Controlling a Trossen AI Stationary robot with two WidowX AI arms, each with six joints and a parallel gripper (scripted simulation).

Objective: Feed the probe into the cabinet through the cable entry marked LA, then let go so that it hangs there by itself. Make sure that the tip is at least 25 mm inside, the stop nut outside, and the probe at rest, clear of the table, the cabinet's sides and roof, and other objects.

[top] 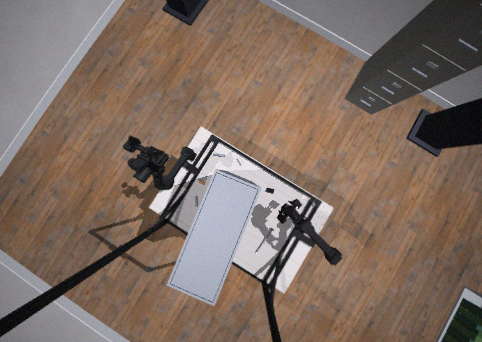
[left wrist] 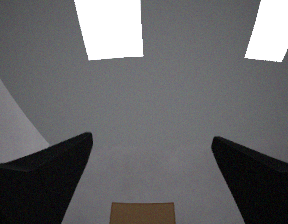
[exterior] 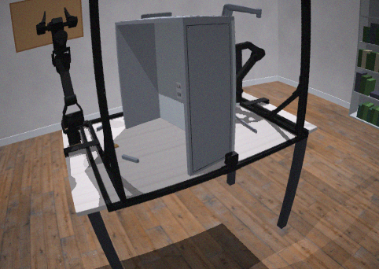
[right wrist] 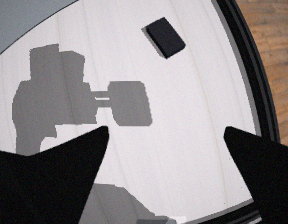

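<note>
Now: right hand 5 cm short of the flat black piece, 13 cm to the right of it and 12 cm above it.
</note>
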